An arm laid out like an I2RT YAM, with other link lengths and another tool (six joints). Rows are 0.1 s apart.
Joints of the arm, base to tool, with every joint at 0 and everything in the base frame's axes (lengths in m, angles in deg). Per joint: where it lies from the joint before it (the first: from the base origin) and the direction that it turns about. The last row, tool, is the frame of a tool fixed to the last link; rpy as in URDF.
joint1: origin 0 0 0.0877 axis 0 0 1
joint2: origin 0.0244 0.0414 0.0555 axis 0 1 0
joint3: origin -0.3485 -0.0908 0 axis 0 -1 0
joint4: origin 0.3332 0.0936 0.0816 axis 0 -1 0
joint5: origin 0.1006 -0.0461 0.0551 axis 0 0 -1
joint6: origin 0.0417 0 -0.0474 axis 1 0 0
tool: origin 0.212 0.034 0.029 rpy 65.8 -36.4 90
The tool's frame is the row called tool.
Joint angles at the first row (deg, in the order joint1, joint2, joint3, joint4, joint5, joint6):
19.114 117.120 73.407 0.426 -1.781 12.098
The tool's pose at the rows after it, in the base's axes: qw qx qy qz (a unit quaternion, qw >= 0); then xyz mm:
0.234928, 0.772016, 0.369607, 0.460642, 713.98, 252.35, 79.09
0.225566, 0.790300, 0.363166, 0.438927, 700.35, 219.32, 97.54
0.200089, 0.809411, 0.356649, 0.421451, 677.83, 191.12, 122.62
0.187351, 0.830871, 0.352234, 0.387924, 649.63, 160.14, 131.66
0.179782, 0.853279, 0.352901, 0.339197, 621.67, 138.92, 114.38
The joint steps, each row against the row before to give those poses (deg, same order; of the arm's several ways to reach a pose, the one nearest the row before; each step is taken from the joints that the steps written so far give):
-2.120 -1.836 0.786 -4.808 0.131 -0.153
-2.885 -3.911 0.023 -6.732 -2.120 0.000
-3.235 -4.635 -0.001 -7.475 -4.087 -0.044
-2.864 -3.606 0.000 -8.087 -1.858 -0.393
-1.529 -0.809 -0.044 -6.775 0.044 0.000

